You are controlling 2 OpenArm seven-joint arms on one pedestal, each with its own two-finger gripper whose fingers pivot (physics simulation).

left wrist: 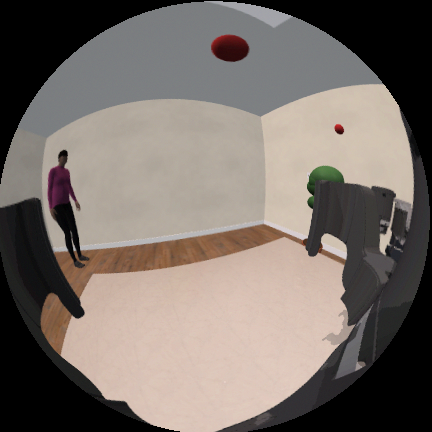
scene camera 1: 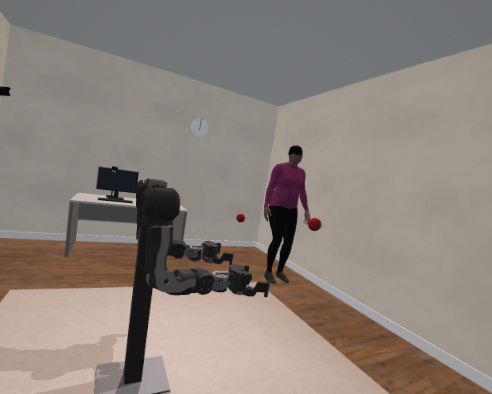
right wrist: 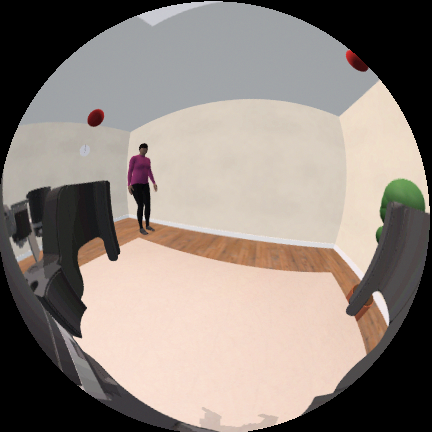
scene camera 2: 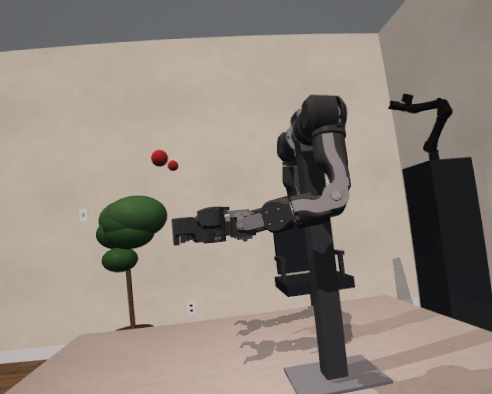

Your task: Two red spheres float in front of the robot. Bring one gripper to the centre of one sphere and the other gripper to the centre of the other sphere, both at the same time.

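Observation:
Two red spheres float in front of the robot, apart and above the grippers. The sphere on the left arm's side is small in scene camera 1 and larger in scene camera 2. The sphere on the right arm's side is cut by the image edge in the right wrist view. My left gripper is open and empty, below and short of its side's sphere. My right gripper is open and empty, lower than both spheres; the left arm hides it in scene camera 2.
A person in a magenta top stands beyond the spheres. A desk with a monitor stands behind the robot in scene camera 1. A plant, a chair and a black cabinet show in scene camera 2.

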